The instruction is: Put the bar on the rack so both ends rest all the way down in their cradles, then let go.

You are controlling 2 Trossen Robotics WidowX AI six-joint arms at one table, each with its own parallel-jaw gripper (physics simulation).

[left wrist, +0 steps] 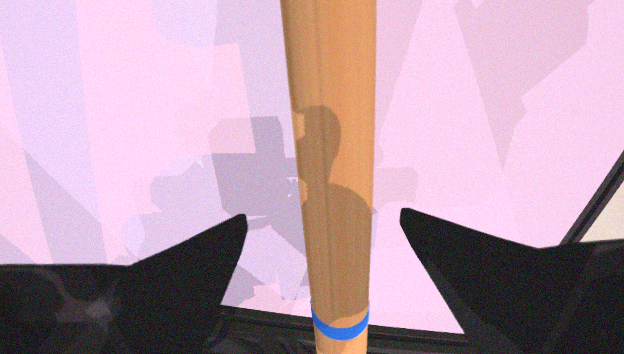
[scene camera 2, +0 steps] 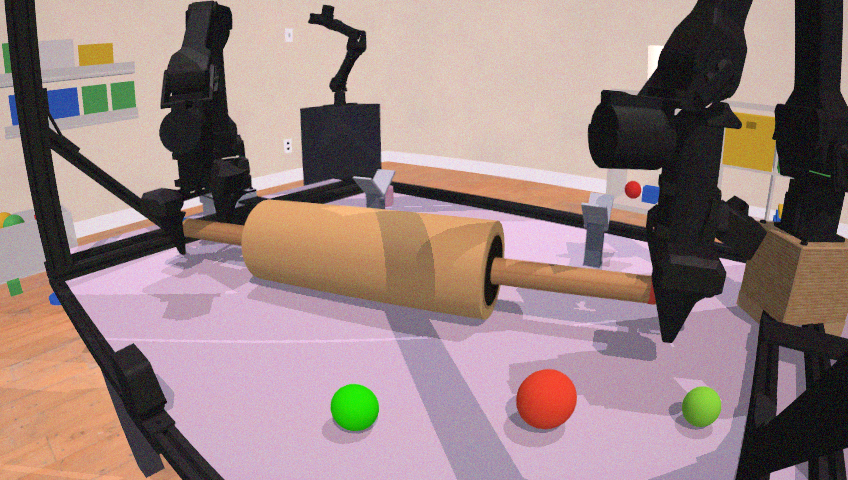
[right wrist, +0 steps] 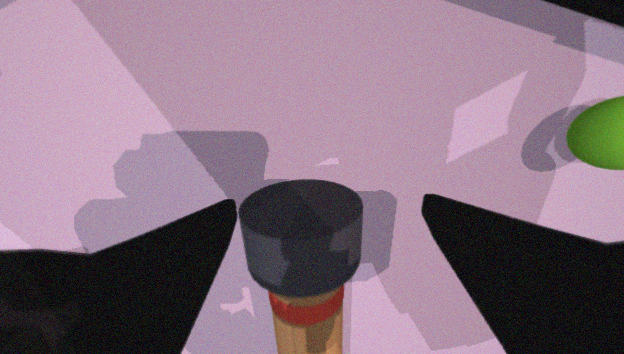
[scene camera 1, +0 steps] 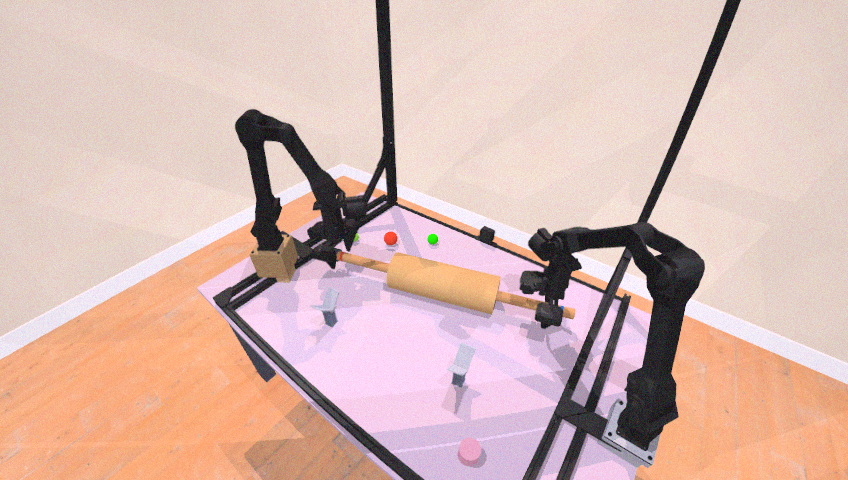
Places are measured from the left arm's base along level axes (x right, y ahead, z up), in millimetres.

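Pixels of known places: left gripper, fingertip midpoint: (left wrist: 324,218) (scene camera 2: 204,245); right gripper, fingertip midpoint: (scene camera 2: 664,320) (right wrist: 328,205) (scene camera 1: 341,259); left arm's base at its link origin: (scene camera 1: 634,429); right arm's base at its link origin: (scene camera 2: 808,233) (scene camera 1: 270,244).
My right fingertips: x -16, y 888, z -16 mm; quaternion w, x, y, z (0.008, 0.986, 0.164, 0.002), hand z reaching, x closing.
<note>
For each thing: its top centre in the pictures, then the offset to it from my right fingertips. "pt": a spot on its surface instead.
- dark end cap at a spot on its surface: (right wrist: 302,235) pt dx -15, dy +13, dz +47 mm
- red ball at its top centre: (scene camera 2: 550,374) (scene camera 1: 390,232) dx +186, dy -43, dz +22 mm
- green ball at its top centre: (scene camera 2: 352,388) (scene camera 1: 432,234) dx +282, dy -154, dz +12 mm
- yellow-green ball at its top centre: (scene camera 2: 706,390) dx +117, dy +70, dz +8 mm
- pink disc at its top centre: (scene camera 2: 382,187) (scene camera 1: 470,448) dx -215, dy -633, dz +11 mm
The wooden bar (scene camera 1: 443,282) (scene camera 2: 333,255) (left wrist: 335,150) with its thick roller lies on the table, off the rack. The rack's two grey cradles (scene camera 1: 330,300) (scene camera 1: 462,359) (scene camera 2: 376,187) (scene camera 2: 595,214) stand apart on posts, both empty. My left gripper (scene camera 1: 548,315) (scene camera 2: 202,231) (left wrist: 324,218) is open, its fingers on either side of the bar inboard of the blue band. My right gripper (scene camera 1: 342,254) (right wrist: 328,205) is open around the red-banded end; the dark end cap (right wrist: 302,235) shows between its fingertips, nearer the picture-left one. In scene camera 2 that gripper hides the cap.
A red ball (scene camera 1: 390,238) (scene camera 2: 546,398), a green ball (scene camera 1: 432,239) (scene camera 2: 354,407) and a yellow-green ball (scene camera 2: 701,406) (right wrist: 600,135) lie beyond the bar in scene camera 1. A pink disc (scene camera 1: 470,452) lies near the bottom there. Black rails edge the table.
</note>
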